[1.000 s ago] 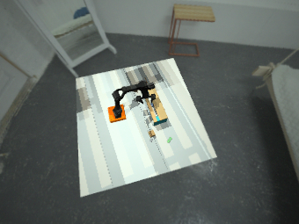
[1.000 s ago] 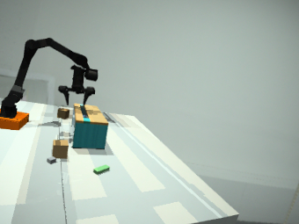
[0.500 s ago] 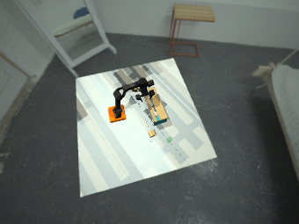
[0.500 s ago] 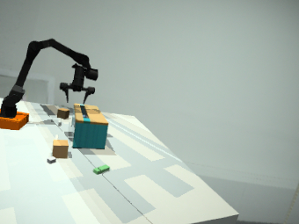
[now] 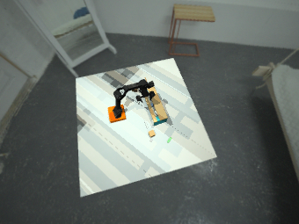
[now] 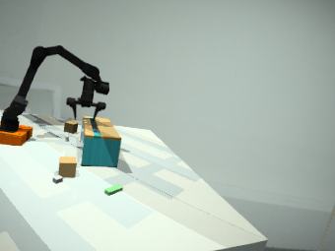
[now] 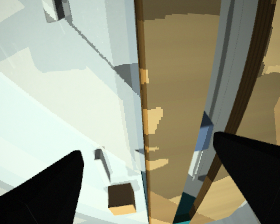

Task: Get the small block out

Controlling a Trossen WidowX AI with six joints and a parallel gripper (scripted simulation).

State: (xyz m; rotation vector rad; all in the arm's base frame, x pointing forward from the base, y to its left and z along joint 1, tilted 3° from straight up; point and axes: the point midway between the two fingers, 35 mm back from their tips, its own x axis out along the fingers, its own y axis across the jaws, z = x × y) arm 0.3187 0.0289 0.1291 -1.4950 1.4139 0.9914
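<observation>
Now: gripper tip 70 mm above the box, 40 mm to the left of it and 30 mm short of it. Round my gripper tip: small green flat piece 420 mm to the right, 130 mm below, 100 mm ahead.
</observation>
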